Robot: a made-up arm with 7 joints. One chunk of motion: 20 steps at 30 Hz.
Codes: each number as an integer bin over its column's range. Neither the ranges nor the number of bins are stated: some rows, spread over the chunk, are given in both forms.
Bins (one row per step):
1: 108 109 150 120 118 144
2: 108 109 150 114 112 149
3: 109 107 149 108 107 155
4: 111 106 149 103 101 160
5: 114 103 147 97 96 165
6: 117 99 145 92 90 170
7: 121 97 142 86 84 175
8: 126 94 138 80 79 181
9: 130 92 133 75 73 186
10: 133 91 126 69 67 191
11: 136 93 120 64 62 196
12: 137 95 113 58 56 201
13: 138 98 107 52 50 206
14: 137 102 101 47 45 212
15: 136 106 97 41 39 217
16: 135 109 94 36 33 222
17: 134 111 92 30 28 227
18: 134 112 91 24 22 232
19: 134 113 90 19 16 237
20: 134 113 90 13 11 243
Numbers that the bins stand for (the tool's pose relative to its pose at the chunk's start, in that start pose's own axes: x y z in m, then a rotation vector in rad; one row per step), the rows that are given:
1: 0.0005 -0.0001 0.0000 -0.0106 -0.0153 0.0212
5: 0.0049 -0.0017 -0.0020 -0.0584 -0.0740 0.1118
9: 0.0169 -0.0047 -0.0113 -0.1041 -0.1353 0.2024
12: 0.0221 -0.0039 -0.0247 -0.1395 -0.1807 0.2671
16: 0.0206 -0.0001 -0.0373 -0.1852 -0.2420 0.3576
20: 0.0198 0.0010 -0.0400 -0.2330 -0.3007 0.4482
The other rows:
2: 0.0005 -0.0001 0.0000 -0.0231 -0.0313 0.0427
3: 0.0012 -0.0006 -0.0007 -0.0355 -0.0447 0.0686
4: 0.0027 -0.0009 -0.0007 -0.0459 -0.0607 0.0902
6: 0.0072 -0.0028 -0.0033 -0.0688 -0.0900 0.1333
7: 0.0102 -0.0034 -0.0053 -0.0813 -0.1060 0.1549
8: 0.0139 -0.0042 -0.0080 -0.0937 -0.1193 0.1808
10: 0.0191 -0.0050 -0.0160 -0.1166 -0.1513 0.2239
11: 0.0213 -0.0045 -0.0200 -0.1270 -0.1647 0.2455
13: 0.0228 -0.0031 -0.0287 -0.1519 -0.1967 0.2886
14: 0.0221 -0.0020 -0.0327 -0.1623 -0.2100 0.3145
15: 0.0213 -0.0009 -0.0353 -0.1748 -0.2260 0.3361
17: 0.0198 0.0005 -0.0387 -0.1976 -0.2553 0.3792
18: 0.0198 0.0007 -0.0393 -0.2101 -0.2713 0.4008
19: 0.0198 0.0010 -0.0400 -0.2205 -0.2873 0.4224

